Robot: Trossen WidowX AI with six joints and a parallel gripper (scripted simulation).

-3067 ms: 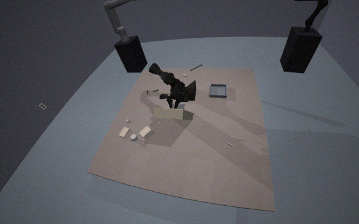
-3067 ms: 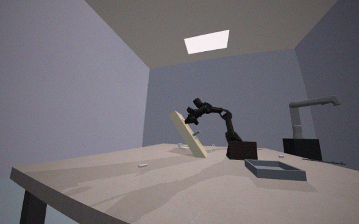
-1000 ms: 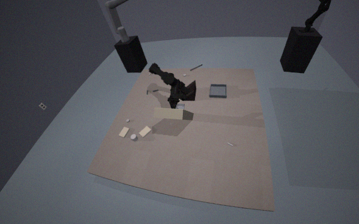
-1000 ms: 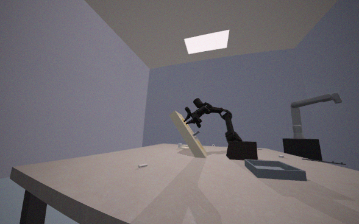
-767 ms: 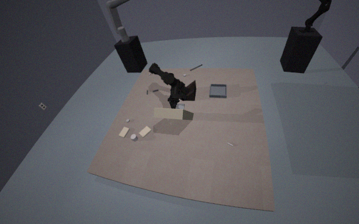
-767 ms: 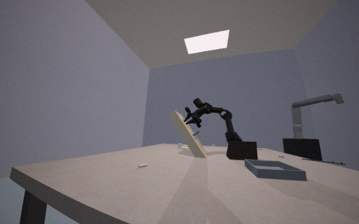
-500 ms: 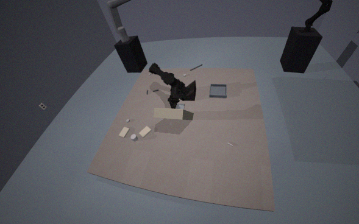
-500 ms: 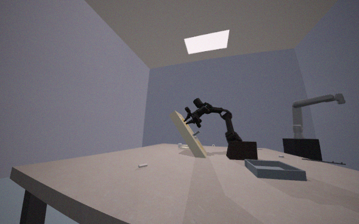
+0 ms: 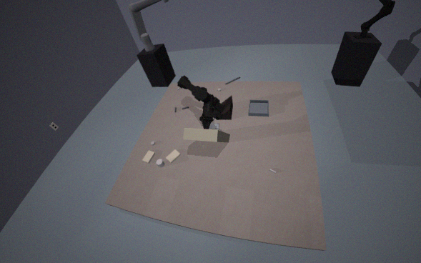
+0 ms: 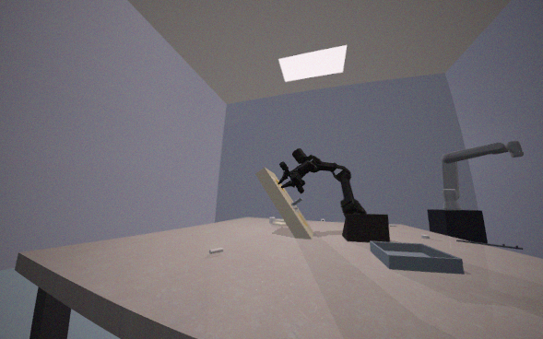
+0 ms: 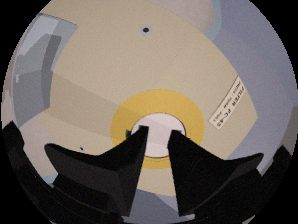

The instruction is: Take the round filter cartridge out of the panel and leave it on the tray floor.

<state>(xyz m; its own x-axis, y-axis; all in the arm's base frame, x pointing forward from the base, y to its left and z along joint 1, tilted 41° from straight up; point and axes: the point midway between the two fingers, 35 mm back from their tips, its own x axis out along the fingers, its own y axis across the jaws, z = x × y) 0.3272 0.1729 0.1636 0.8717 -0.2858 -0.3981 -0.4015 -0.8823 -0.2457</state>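
My gripper tip is 40 mm past the service panel and 80 mm above it. From my gripper tip the other things lie so: grey tray (460 mm behind, 250 mm to the left, 220 mm below); round white cartridge (10 mm ahead, 10 mm below).
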